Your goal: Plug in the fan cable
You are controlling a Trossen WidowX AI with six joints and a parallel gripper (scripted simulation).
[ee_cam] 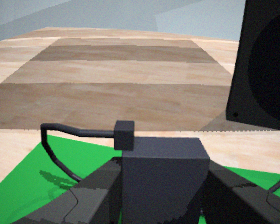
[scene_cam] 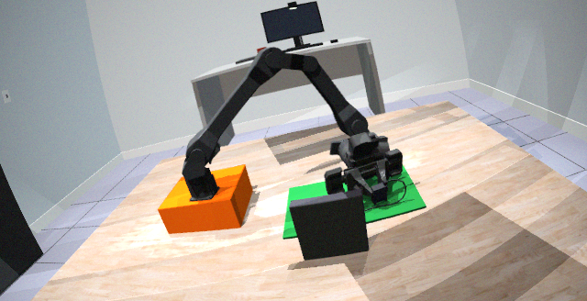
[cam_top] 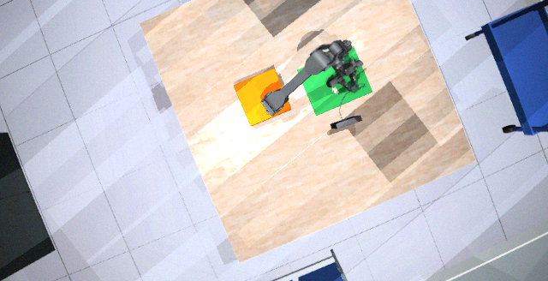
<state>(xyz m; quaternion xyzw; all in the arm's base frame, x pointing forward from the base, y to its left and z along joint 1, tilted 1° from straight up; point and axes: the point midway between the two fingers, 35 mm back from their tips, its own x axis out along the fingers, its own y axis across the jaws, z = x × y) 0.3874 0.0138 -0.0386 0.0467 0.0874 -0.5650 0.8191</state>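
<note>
Now: the green board 70 mm behind my gripper tip, 60 mm to the left of it and 50 mm below it. From my gripper tip the other things lie so: black plug: 10 mm to the left, 10 mm below; then dark square fan: 90 mm behind, 130 mm to the right, 20 mm above.
</note>
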